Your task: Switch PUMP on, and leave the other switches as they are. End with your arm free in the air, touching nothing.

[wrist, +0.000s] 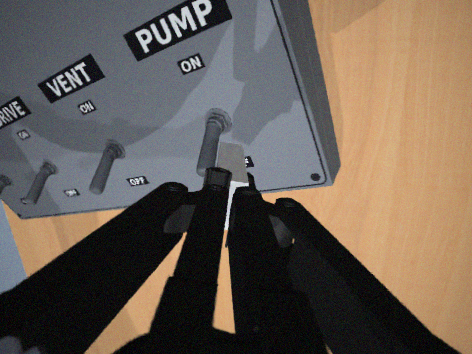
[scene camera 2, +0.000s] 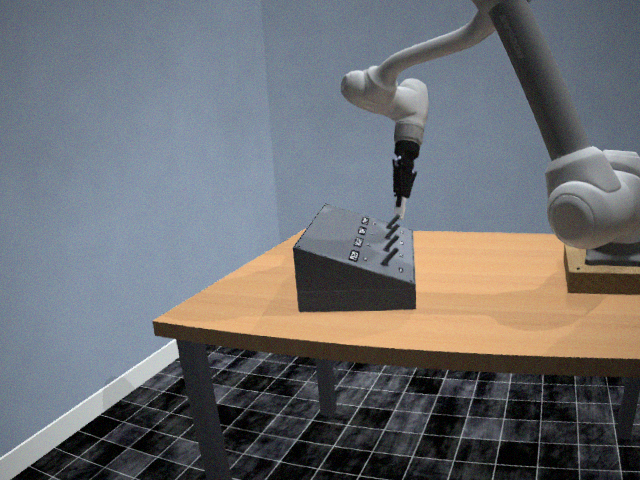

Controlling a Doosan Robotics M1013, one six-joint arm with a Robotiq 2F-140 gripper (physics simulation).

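Seen in the pictures: gripper, fingertip midpoint: [wrist: 228, 161] [scene camera 2: 398, 219]; arm's base, origin of the base link: [scene camera 2: 616, 256].
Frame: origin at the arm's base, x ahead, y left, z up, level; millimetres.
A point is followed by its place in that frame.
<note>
The grey sloped switch box [scene camera 2: 351, 289] {x 607, y 354, z -1 mm} [wrist: 150, 107] {x 674, y -20, z 40 mm} stands on the table. In the wrist view, the PUMP lever [scene camera 2: 394, 221] {x 647, y -78, z 52 mm} [wrist: 209, 147] {x 651, y -86, z 59 mm} is the rightmost one and leans down toward its OFF side, away from the ON label [wrist: 191, 64] {x 706, y -66, z 47 mm}. The VENT lever [wrist: 104, 170] {x 617, y 27, z 56 mm} and the DRIVE lever [wrist: 39, 185] {x 581, y 141, z 54 mm} lean the same way. Part of another lever [wrist: 4, 183] {x 557, y 260, z 41 mm} shows at the left edge. My gripper [scene camera 2: 400, 207] {x 642, y -99, z 55 mm} [wrist: 228, 161] {x 642, y -99, z 55 mm} is shut and empty. Its pale tip is close beside the PUMP lever, partly covering the OFF label; contact cannot be told.
The wooden table [scene camera 2: 480, 315] {x 323, y 317, z -54 mm} [wrist: 400, 125] {x 660, y -210, z -54 mm} carries the box and, at the right, the robot's base on a wooden block [scene camera 2: 594, 280] {x 66, y 145, z -20 mm}. The box's side edge lies to the right of the PUMP lever in the wrist view. A blue wall [scene camera 2: 155, 129] stands behind the table.
</note>
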